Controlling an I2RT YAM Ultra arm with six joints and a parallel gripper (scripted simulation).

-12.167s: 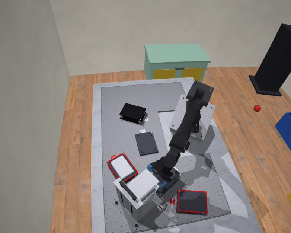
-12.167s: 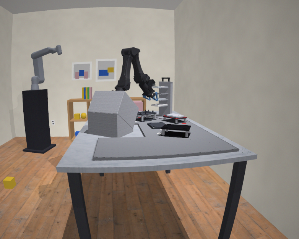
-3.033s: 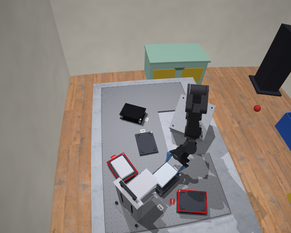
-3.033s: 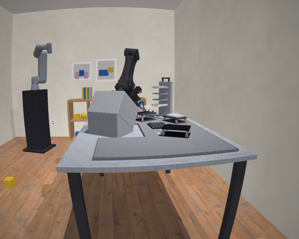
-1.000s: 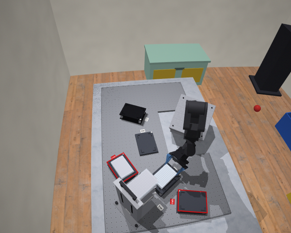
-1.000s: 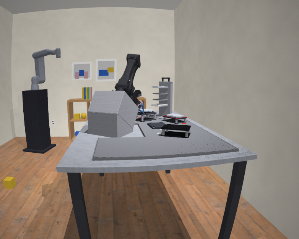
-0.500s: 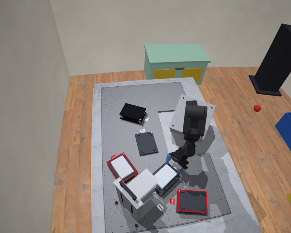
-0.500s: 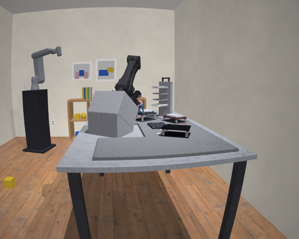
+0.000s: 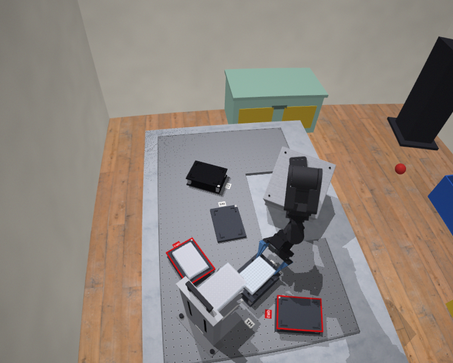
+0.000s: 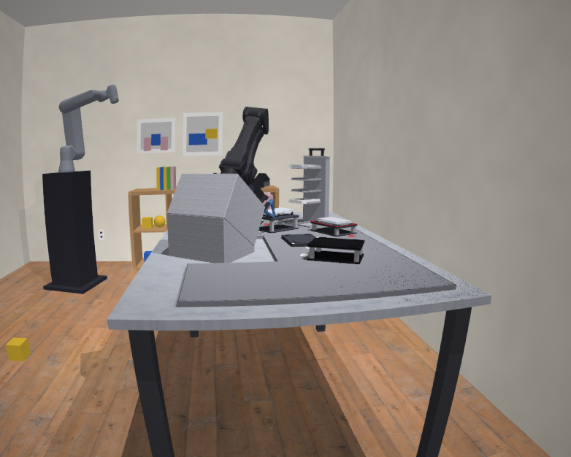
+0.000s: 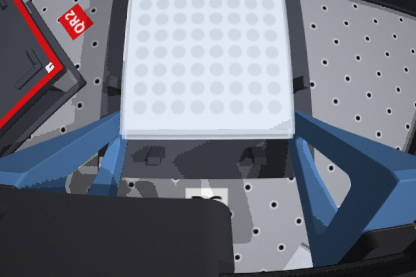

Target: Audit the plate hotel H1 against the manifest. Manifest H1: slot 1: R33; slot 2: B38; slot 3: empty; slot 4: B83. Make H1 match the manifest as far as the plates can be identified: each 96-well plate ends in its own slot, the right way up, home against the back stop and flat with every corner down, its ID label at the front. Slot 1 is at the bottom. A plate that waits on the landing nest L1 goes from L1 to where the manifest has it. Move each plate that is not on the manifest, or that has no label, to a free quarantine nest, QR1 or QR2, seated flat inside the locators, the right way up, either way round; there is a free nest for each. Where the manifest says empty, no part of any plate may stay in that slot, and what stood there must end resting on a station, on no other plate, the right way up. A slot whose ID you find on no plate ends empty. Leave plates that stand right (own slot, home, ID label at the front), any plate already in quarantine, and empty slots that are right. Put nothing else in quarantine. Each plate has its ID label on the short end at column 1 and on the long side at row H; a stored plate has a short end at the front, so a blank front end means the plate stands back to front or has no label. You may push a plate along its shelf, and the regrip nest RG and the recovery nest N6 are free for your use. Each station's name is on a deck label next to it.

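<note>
My gripper is now 4 cm short of the regrip nest RG, 4 cm to the right of it and 1 cm above it. The rest, counted from my hand: H1 deck label: 5 cm ahead, 20 cm to the left, 7 cm below; then RG label: 3 cm behind, 4 cm to the right, 7 cm below; then quarantine nest QR2: 12 cm behind, 17 cm to the left, 3 cm below.
</note>
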